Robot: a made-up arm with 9 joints.
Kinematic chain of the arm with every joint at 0, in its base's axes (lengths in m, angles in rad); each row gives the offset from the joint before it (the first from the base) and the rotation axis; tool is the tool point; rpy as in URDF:
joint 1: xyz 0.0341 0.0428 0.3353 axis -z
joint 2: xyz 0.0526 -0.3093 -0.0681 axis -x
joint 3: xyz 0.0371 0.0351 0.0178 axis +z
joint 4: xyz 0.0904 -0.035 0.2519 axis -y
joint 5: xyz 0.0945 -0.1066 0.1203 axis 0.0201 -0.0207 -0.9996
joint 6: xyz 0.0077 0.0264 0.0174 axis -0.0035 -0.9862 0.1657
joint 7: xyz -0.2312 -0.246 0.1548 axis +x
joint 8: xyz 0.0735 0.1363 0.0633 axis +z
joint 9: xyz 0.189 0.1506 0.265 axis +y
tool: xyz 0.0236 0.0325 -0.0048 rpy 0 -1.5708 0
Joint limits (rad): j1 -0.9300..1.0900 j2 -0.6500..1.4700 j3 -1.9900..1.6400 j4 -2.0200..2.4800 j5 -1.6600..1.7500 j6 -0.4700..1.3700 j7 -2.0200..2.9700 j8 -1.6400..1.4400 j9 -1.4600..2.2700
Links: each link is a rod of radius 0.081 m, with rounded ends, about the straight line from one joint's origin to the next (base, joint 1, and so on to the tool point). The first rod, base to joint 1, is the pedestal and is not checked.
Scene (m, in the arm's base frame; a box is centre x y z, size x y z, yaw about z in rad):
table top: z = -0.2
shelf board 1: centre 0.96 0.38 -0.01 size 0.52 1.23 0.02 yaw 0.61
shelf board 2: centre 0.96 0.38 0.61 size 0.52 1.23 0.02 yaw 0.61
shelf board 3: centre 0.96 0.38 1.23 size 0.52 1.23 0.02 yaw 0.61
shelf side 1: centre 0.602 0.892 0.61 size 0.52 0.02 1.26 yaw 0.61
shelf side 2: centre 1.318 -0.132 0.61 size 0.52 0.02 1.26 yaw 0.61
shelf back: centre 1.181 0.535 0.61 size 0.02 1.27 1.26 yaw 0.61
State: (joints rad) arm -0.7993 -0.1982 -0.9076 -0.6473 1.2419 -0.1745 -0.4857 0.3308 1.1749
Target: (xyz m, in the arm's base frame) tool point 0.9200 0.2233 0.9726
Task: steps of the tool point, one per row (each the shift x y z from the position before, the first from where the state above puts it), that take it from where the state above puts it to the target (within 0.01 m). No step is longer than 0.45 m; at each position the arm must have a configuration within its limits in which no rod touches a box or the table.
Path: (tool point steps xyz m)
1: -0.0581 -0.2166 0.2221
2: -0.2218 -0.1607 0.2152
3: -0.3361 -0.0377 0.1459
4: 0.3329 0.1665 -0.0092
5: 0.2299 0.3353 -0.0493
6: 0.0497 0.4147 -0.1035

